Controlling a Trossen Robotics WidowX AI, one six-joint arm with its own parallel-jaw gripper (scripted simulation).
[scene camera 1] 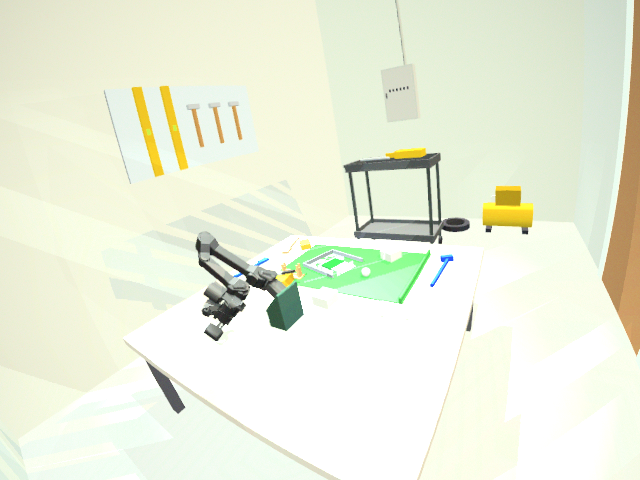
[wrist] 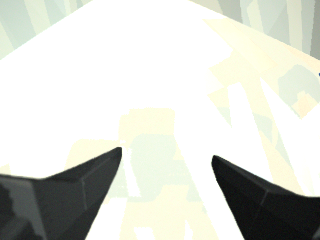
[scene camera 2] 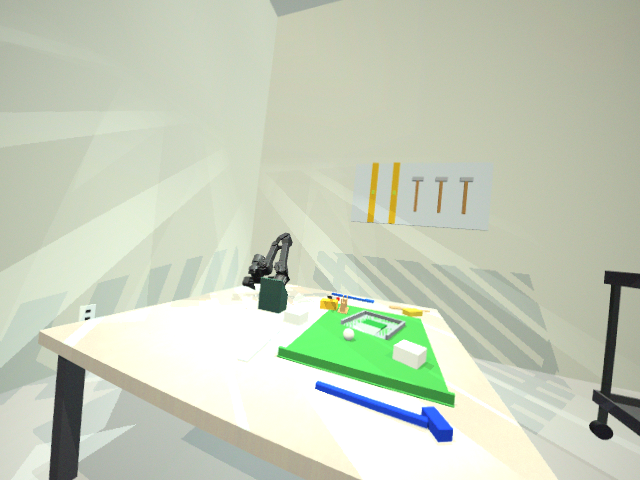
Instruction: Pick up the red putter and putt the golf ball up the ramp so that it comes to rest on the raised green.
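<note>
There's a blue putter [scene camera 2: 430, 418] here, and a green mat [scene camera 2: 324, 338] as well. In the wrist view the blue putter is out of frame. The gripper [wrist: 167, 155] is open and it's holding nothing.
</note>
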